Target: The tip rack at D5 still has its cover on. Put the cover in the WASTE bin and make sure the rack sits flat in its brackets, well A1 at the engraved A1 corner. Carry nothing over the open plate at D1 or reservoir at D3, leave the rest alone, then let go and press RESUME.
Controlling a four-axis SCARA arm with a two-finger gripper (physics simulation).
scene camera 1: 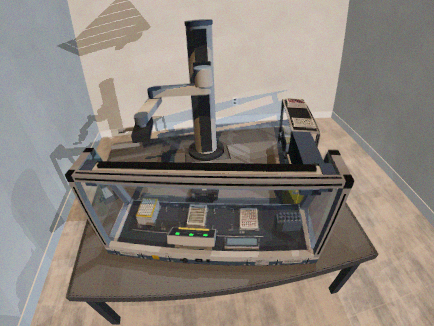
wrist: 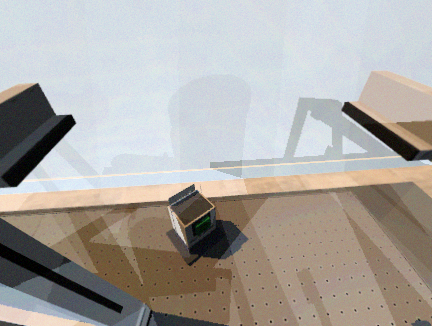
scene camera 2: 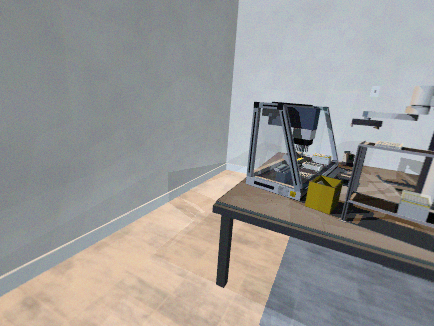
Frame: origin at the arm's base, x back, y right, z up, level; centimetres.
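Seen in the pictures: gripper, fingertip midpoint: (scene camera 1: 114,138) (wrist: 213,95) (scene camera 2: 363,125); arm's base, origin of the base link: (scene camera 1: 206,150).
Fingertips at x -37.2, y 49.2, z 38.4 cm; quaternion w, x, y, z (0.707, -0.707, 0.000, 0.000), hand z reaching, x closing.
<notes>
Pixels of each thing's middle, then the offset from my fingertips to it. "*": a spot on its surface instead.
- yellow bin, body centre: (scene camera 1: 297,187) (scene camera 2: 324,193) dx -19.5, dy -94.2, dz -30.3 cm
- ribbed pale labware piece, body centre: (scene camera 1: 197,216) (scene camera 2: 312,166) dx -29.6, dy -38.8, dz -30.9 cm
- shelf rack, surface spot: (scene camera 2: 353,185) * dx -9.3, dy -106.8, dz -19.6 cm
- tip rack, body centre: (scene camera 2: 415,199) dx +12.7, dy -104.3, dz -21.3 cm
- small box with a green display, body centre: (wrist: 193,218) (scene camera 1: 106,189) (scene camera 2: 348,158) dx -3.6, dy +13.9, dz -30.7 cm
My gripper (scene camera 1: 142,136) (scene camera 2: 366,125) (wrist: 213,95) is open and empty, high behind the enclosure's left side in scene camera 1, away from every rack. A white tip rack with a yellow-edged top (scene camera 1: 148,212) (scene camera 2: 321,158) stands on the deck at the left in scene camera 1. I cannot make out a cover, the brackets, the A1 corner or slot labels at this size. A yellow bin (scene camera 1: 295,196) (scene camera 2: 323,194) stands outside the enclosure, beside the shelf rack; its label is unreadable. I cannot pick out the RESUME button.
The framed enclosure (scene camera 1: 210,176) (scene camera 2: 256,145) surrounds the deck, which also holds a ribbed pale labware piece (scene camera 1: 196,215), a white plate (scene camera 1: 248,219) and a blue-grey block (scene camera 1: 288,221). A shelf rack (scene camera 2: 353,185) holds another tip rack (scene camera 2: 415,202). A small box with a green display (wrist: 192,215) stands on the perforated table.
</notes>
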